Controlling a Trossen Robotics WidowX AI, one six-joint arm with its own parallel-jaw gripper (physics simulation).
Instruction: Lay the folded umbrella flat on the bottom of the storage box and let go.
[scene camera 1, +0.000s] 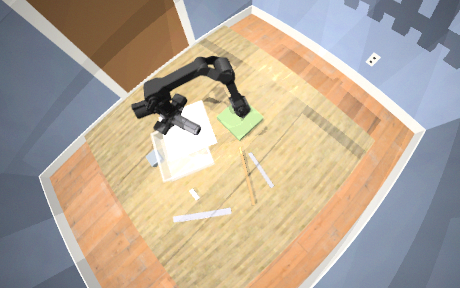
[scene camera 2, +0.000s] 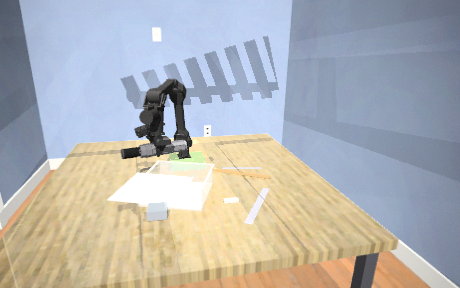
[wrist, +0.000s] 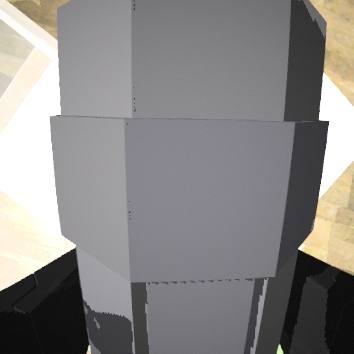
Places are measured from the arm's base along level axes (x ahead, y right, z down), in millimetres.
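Pixels of known places: gripper, between the fingertips: (scene camera 1: 176, 120) (scene camera 2: 156, 155); arm's base, origin of its link: (scene camera 1: 242, 111) (scene camera 2: 183, 156).
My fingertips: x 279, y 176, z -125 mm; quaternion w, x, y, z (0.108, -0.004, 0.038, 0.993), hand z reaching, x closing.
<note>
For each thing: its top centre in the pictures, then the offset to it from my fingertips.
- folded umbrella, centre of its top: (scene camera 2: 154, 142) (scene camera 1: 171, 115) dx +0, dy +2, dz -56 mm
- storage box, centre of its top: (wrist: 25, 277) (scene camera 2: 177, 173) (scene camera 1: 179, 147) dx +85, dy -77, dz +61 mm
- grey-blue block, centre of its top: (scene camera 2: 157, 206) (scene camera 1: 153, 157) dx +228, dy +31, dz +122 mm
- small white block, centre of its top: (scene camera 2: 231, 199) (scene camera 1: 194, 194) dx +219, dy -268, dz +146 mm
- orange stick, centre of its top: (scene camera 2: 240, 172) (scene camera 1: 246, 175) dx -27, dy -408, dz +146 mm
The folded umbrella (scene camera 1: 186, 124) (scene camera 2: 148, 150) (wrist: 210, 200) is a thick grey faceted roll with a black end. My gripper (scene camera 1: 169, 116) (scene camera 2: 164, 148) (wrist: 179, 243) is shut on it, one black finger on each side in the wrist view. The umbrella lies roughly level in the air, above the white panel in scene camera 1. The storage box (scene camera 1: 190, 172) (scene camera 2: 207, 185) (wrist: 25, 27) has pale see-through walls and stands on the table. In scene camera 2 the umbrella shows above and behind the box's far left corner. The white panel hides part of the box's inside.
A flat white panel (scene camera 1: 199, 122) (scene camera 2: 132, 191) overlaps the box. A green pad (scene camera 1: 240, 125) (scene camera 2: 195, 159) lies by the arm's base. A grey-blue block (scene camera 1: 154, 159) (scene camera 2: 157, 211), a small white block (scene camera 1: 194, 193) (scene camera 2: 231, 200), an orange stick (scene camera 1: 247, 177) and pale strips (scene camera 1: 202, 215) (scene camera 1: 261, 170) lie around.
</note>
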